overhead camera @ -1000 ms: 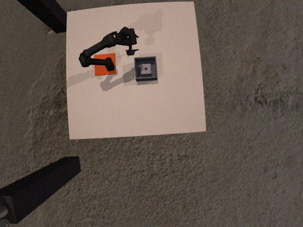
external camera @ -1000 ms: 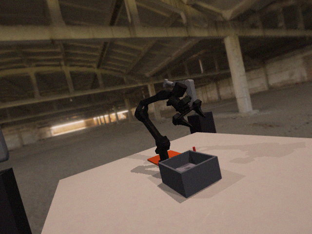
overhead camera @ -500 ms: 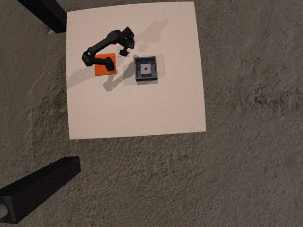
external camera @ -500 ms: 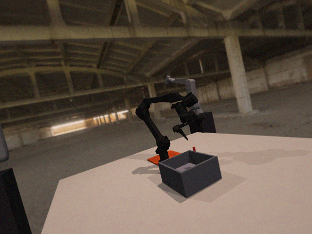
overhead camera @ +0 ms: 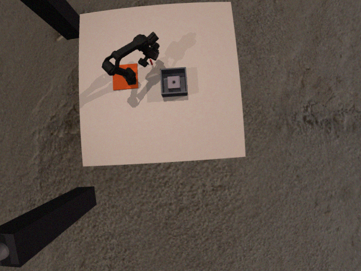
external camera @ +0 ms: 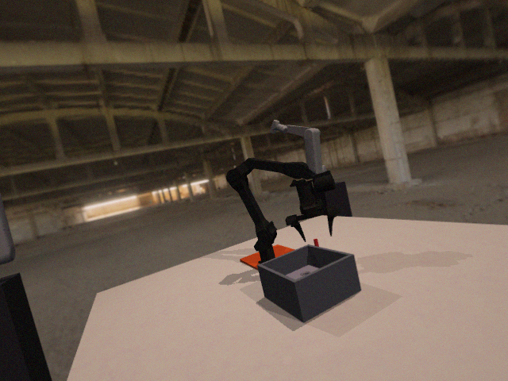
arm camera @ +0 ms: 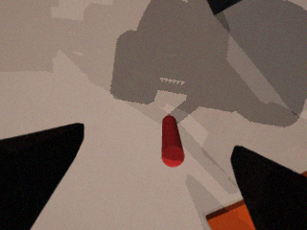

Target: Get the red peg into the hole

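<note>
Right now the red peg is 4 cm below my gripper tip and 1 cm behind it. From my gripper tip the other things lie so: light grey plate (18 cm to the right, 15 cm ahead, 4 cm below); dark grey box (18 cm to the right, 15 cm ahead, 6 cm below).
</note>
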